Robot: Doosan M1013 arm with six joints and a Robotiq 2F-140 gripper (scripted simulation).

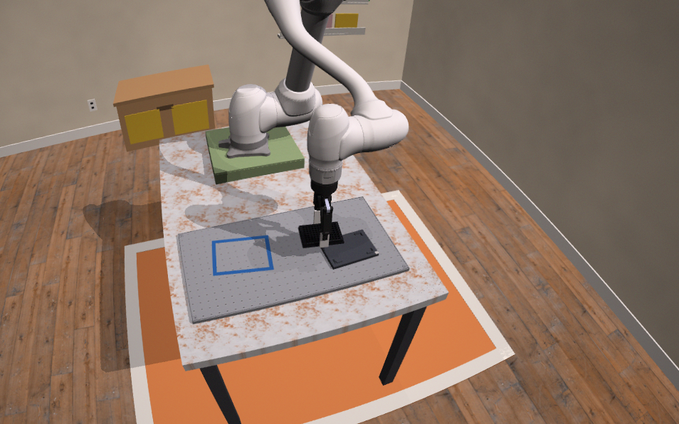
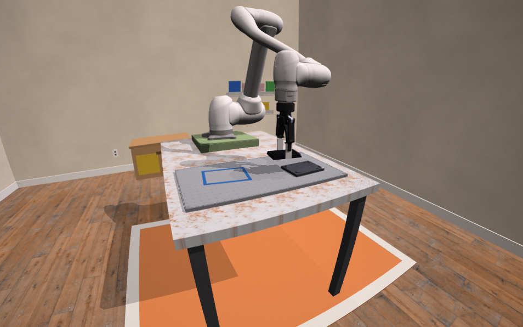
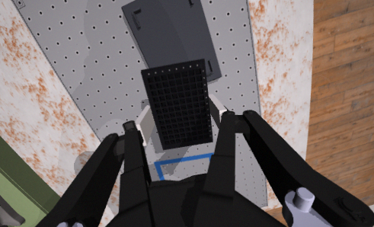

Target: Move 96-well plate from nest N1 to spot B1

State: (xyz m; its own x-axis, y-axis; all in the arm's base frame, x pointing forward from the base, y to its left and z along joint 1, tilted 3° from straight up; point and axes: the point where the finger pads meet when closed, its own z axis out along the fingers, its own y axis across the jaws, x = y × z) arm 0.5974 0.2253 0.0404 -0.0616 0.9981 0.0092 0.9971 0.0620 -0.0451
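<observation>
The dark plate nest lies 90 mm to the left of my hand and 90 mm below it. The rest, counted from my hand: black 96-well plate: 20 mm below.
</observation>
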